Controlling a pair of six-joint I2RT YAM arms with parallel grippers.
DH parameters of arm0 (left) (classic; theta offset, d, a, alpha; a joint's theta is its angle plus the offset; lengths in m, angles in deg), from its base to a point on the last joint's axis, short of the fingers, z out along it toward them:
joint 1: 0 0.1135 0.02 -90
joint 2: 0 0 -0.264 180
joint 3: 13.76 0 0.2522 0
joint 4: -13.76 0 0.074 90
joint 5: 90 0 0 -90
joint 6: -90 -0.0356 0 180
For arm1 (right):
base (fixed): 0 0 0 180
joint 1: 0 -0.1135 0.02 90
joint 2: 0 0 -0.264 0
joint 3: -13.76 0 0.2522 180
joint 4: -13.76 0 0.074 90
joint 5: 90 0 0 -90
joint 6: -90 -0.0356 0 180
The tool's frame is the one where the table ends.
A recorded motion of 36 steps. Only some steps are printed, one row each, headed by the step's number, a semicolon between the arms.
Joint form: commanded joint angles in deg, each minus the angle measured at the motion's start. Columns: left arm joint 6, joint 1, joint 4, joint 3, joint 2, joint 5; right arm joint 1, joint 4, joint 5, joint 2, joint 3, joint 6.
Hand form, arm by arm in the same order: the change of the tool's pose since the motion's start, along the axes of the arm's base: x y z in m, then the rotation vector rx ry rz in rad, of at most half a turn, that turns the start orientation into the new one. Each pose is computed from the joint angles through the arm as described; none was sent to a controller.
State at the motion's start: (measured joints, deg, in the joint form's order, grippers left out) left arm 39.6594 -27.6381 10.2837 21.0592 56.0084 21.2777; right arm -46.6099 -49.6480 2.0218 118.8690 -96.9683 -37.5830
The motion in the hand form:
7: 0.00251 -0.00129 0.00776 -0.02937 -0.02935 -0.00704; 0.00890 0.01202 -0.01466 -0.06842 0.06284 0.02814
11: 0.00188 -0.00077 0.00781 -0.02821 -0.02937 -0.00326; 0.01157 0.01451 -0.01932 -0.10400 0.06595 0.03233
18: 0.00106 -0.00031 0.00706 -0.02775 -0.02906 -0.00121; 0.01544 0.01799 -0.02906 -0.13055 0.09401 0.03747
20: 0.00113 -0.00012 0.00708 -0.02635 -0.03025 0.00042; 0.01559 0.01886 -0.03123 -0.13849 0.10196 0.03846
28: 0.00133 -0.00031 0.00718 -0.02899 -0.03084 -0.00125; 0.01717 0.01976 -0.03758 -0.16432 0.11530 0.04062
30: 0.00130 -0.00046 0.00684 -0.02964 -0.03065 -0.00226; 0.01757 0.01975 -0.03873 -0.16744 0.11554 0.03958
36: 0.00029 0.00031 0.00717 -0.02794 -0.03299 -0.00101; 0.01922 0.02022 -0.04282 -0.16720 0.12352 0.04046
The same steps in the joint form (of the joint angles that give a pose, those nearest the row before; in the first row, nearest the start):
7: 0.48 0.13 1.55 0.82 -0.07 0.77; -0.20 -6.00 -0.32 6.17 -6.90 1.37
11: 0.50 0.14 1.32 0.74 -0.37 0.56; -0.27 -7.72 0.87 7.92 -8.79 1.88
18: 0.54 0.13 1.32 0.47 -0.61 0.44; -0.20 -9.58 0.70 10.54 -11.07 2.18
20: 0.47 0.17 1.29 0.47 -0.64 0.35; -0.26 -10.15 0.69 11.10 -11.56 2.17
28: 0.54 0.17 1.51 0.47 -0.55 0.48; -0.23 -11.35 1.14 12.53 -12.60 2.41
30: 0.57 0.14 1.66 0.41 -0.48 0.52; -0.20 -11.35 1.26 12.70 -12.64 2.41
36: 0.43 0.19 1.30 0.30 -0.98 0.44; -0.06 -11.22 0.90 13.38 -12.88 2.51

